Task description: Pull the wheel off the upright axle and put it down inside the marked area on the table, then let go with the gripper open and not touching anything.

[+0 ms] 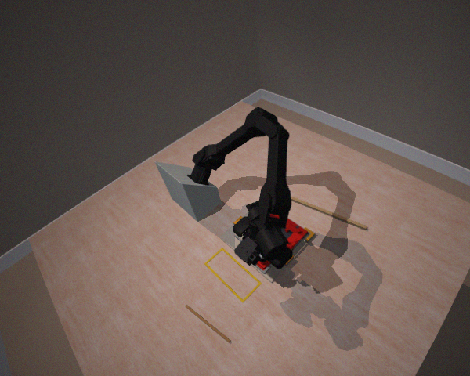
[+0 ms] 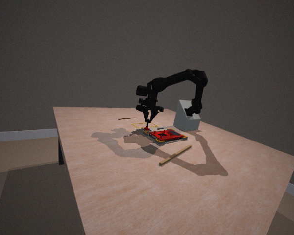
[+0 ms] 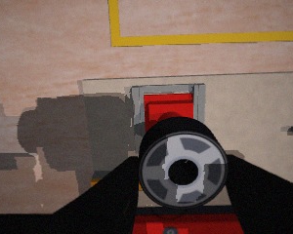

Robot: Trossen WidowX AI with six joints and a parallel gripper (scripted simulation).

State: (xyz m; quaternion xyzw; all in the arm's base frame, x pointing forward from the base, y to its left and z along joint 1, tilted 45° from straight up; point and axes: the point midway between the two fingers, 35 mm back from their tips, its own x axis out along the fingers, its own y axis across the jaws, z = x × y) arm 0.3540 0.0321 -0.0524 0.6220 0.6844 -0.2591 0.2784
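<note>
Right now the grey base plate is 60 mm behind my gripper tip, 90 mm to the left of it and 60 mm below it.
</note>
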